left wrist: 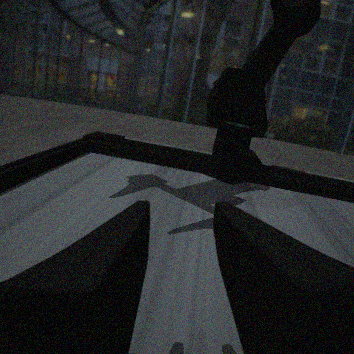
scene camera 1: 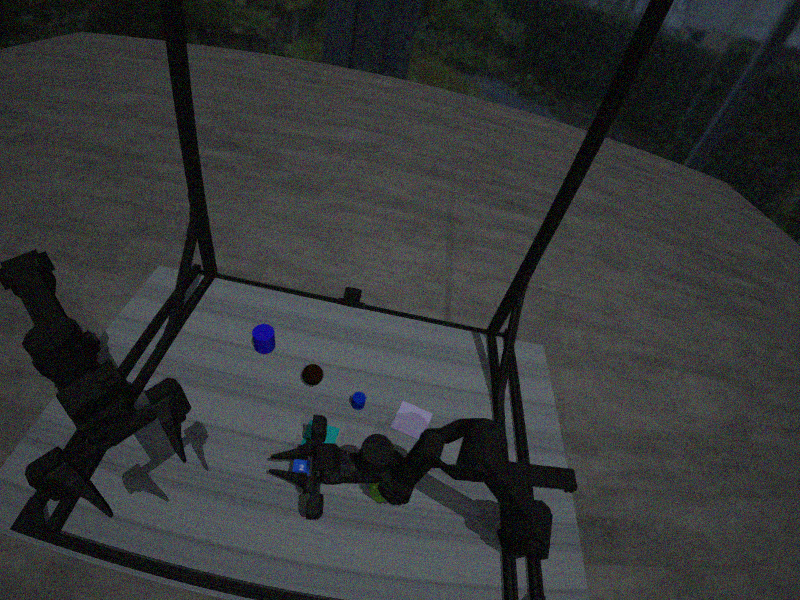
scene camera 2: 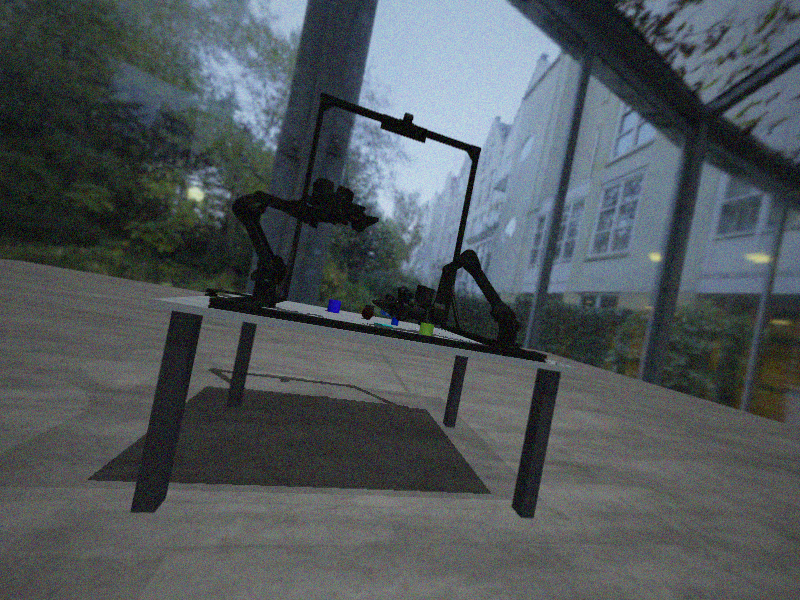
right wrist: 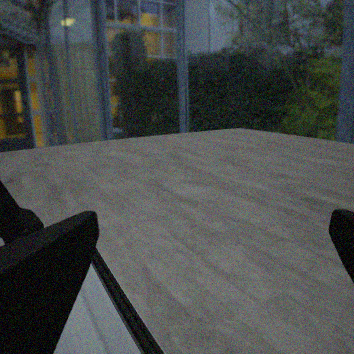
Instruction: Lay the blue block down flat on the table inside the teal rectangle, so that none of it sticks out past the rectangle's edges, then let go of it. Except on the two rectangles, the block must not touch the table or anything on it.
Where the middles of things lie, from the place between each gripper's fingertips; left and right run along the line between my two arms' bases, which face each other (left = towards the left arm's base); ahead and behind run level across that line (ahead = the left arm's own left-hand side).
Scene:
I see my right gripper 38 cm past the pale lilac rectangle (scene camera 1: 411,420), 31 cm to the right of it and 34 cm above it.
Right now the pale lilac rectangle is 220 mm behind my left hand, 250 mm to the left of it and 90 mm below it.

